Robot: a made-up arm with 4 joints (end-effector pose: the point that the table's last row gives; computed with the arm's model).
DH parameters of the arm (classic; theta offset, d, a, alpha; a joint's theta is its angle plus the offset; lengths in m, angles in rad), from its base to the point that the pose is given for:
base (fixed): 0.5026 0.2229 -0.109 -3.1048
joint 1: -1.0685 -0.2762 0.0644 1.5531
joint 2: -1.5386 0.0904 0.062 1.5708
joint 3: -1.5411 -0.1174 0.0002 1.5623
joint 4: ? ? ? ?
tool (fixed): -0.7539 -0.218 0 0
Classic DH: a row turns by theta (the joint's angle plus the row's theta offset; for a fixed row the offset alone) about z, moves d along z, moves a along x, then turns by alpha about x.
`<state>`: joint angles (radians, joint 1 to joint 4).
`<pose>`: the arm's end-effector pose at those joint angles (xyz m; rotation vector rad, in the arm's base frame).
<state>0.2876 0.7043 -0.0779 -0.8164</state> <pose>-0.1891 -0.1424 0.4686 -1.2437 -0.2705 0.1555</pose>
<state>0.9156 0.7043 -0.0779 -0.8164</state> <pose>-0.2185 -0.0693 0.4715 -1.2831 0.1456 -0.3711</pose>
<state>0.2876 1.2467 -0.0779 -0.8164</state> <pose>-0.1862 -0.1354 0.5610 -1.7364 -0.0992 0.3390</pose>
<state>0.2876 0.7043 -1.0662 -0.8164</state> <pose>-0.3417 -0.0477 0.5253 -0.9444 0.7174 0.0081</pose>
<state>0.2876 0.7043 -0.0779 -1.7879</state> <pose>-0.0009 -0.1088 0.3813 -0.7736 -0.2002 1.0741</pose>
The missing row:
joint 4: -0.1365 0.0426 -0.1655 2.3664
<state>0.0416 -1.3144 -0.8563 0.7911</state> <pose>-0.4780 -0.0462 0.6173 -0.1220 0.9446 -0.3573</pose>
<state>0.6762 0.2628 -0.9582 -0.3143</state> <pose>-0.3362 0.1062 0.5404 -0.7881 0.7866 -0.6266</pose>
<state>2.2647 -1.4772 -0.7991 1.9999</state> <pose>0.2006 0.0884 0.8074 -1.2869 -1.8610 1.8566</pose>
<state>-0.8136 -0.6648 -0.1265 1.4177</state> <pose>-0.5305 -0.0630 0.5429 -0.7212 0.5149 -0.8556</pose>
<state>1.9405 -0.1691 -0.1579 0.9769</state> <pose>0.2295 0.1775 0.4084 0.4153 -1.0715 2.6083</pose>
